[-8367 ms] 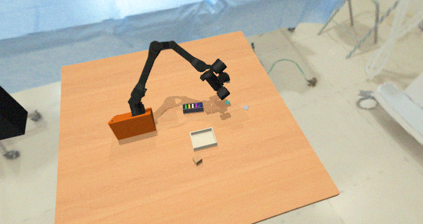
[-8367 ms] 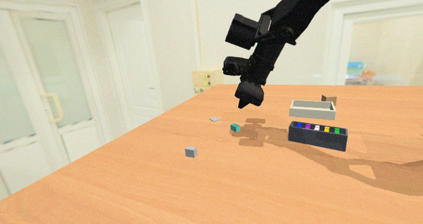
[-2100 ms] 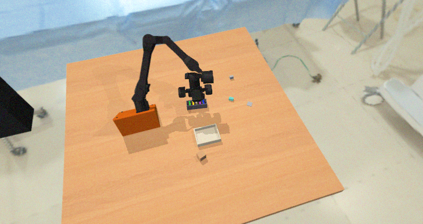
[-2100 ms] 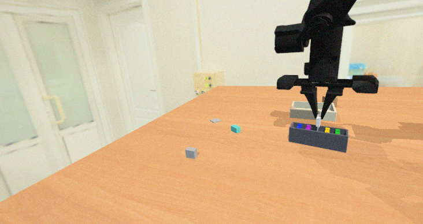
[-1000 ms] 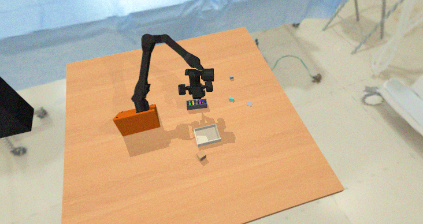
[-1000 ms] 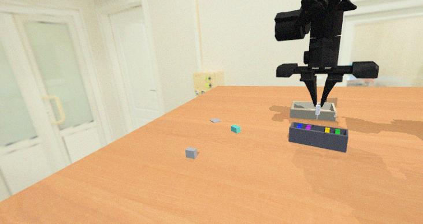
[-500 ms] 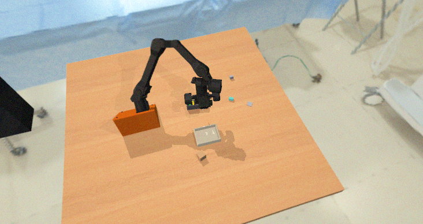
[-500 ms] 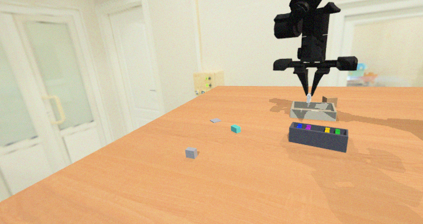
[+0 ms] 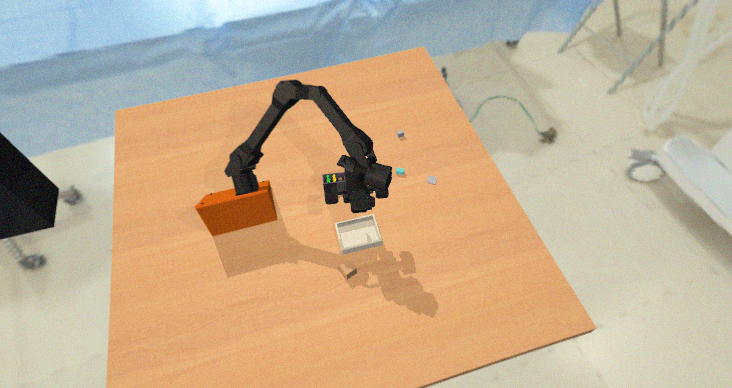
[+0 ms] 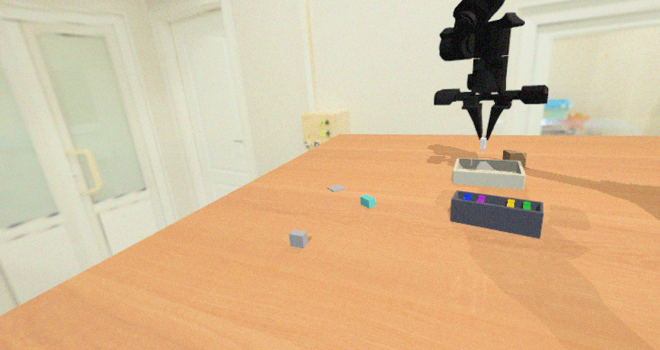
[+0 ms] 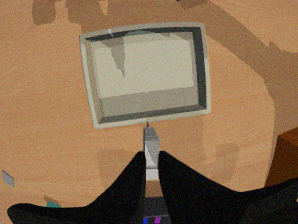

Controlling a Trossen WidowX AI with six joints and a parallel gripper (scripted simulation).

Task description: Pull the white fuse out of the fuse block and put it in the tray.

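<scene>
Now: gripper tip 1 cm past the tray, 5 cm to the left of it and 10 cm above it. Also, from my gripper tip: purple fuse: 1 cm ahead, 16 cm to the left, 7 cm below; then blue fuse: 3 cm ahead, 16 cm to the left, 7 cm below; then white fuse: 1 cm below.
</scene>
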